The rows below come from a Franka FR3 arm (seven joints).
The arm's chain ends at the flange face. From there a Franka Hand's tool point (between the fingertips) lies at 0.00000 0.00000 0.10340 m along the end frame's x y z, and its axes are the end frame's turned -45 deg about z.
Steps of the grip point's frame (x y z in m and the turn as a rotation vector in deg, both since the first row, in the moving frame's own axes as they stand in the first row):
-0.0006 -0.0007 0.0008 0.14 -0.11 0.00
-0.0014 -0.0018 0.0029 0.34 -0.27 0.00
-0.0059 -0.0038 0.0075 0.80 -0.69 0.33
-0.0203 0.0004 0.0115 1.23 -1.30 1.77
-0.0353 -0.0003 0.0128 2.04 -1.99 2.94
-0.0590 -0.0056 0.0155 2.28 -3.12 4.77
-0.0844 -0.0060 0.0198 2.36 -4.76 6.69
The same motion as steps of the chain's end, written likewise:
-0.0006 0.0000 0.0008 0.02 -0.18 0.00
-0.0015 -0.0002 0.0029 0.05 -0.43 0.00
-0.0050 0.0016 0.0075 0.08 -1.05 0.33
-0.0108 0.0146 0.0116 -0.05 -1.79 1.77
-0.0200 0.0249 0.0129 0.04 -2.85 2.94
-0.0388 0.0370 0.0157 -0.59 -3.82 4.77
-0.0547 0.0529 0.0202 -1.70 -5.03 6.69

